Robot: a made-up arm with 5 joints.
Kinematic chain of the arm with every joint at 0, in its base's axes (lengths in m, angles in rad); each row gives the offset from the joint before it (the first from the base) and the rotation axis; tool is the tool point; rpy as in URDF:
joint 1: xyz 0.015 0 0.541 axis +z
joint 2: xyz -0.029 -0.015 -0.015 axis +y
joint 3: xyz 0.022 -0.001 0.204 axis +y
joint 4: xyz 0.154 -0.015 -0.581 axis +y
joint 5: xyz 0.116 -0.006 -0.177 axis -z
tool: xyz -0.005 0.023 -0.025 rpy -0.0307 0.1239 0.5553
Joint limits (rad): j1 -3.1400..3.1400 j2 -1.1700..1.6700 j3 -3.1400..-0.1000 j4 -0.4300..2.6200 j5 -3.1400..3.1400
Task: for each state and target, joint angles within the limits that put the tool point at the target. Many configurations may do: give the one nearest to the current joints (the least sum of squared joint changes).
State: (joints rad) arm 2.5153 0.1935 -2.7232 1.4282 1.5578
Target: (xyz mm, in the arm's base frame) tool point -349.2 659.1 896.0
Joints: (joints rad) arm 2.1179 0.4581 -2.4029 1.6811 1.5644
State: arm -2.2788 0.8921 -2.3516 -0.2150 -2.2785
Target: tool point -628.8 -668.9 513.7
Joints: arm -2.2772 0.8809 -1.8643 -0.4300 -2.2634
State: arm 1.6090 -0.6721 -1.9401 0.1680 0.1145
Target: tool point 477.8 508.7 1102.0
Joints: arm 0.8524 -0.2441 -1.5393 0.2796 0.1016
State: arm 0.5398 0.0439 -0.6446 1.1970 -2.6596
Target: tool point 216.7 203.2 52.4
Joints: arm 0.9984 0.0733 -0.4872 1.3717 -2.6283
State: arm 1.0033 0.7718 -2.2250 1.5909 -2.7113
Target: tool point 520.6 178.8 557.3
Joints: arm 0.4515 0.3810 -1.7538 2.4944 -2.6609
